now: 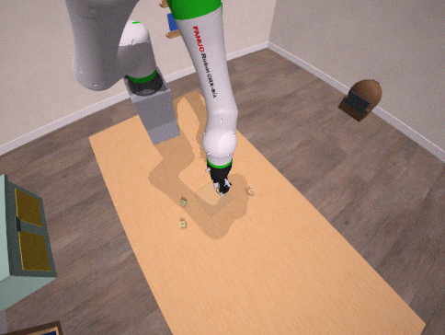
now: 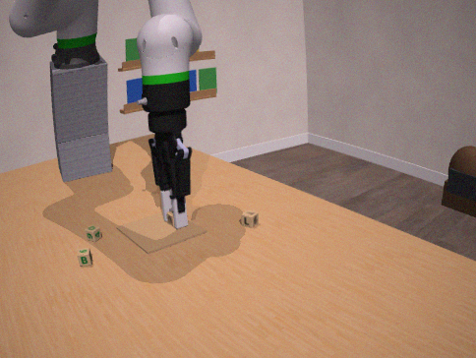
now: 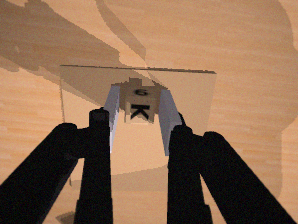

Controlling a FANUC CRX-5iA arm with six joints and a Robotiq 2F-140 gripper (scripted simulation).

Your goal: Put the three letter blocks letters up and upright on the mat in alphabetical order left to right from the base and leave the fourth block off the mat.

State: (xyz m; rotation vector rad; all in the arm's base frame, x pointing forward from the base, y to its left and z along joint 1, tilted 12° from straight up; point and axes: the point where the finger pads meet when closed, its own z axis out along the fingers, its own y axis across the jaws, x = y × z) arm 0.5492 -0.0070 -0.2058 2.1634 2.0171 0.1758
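Right now the thin tan mat is 4 cm to the right of my hand and 4 cm below it.
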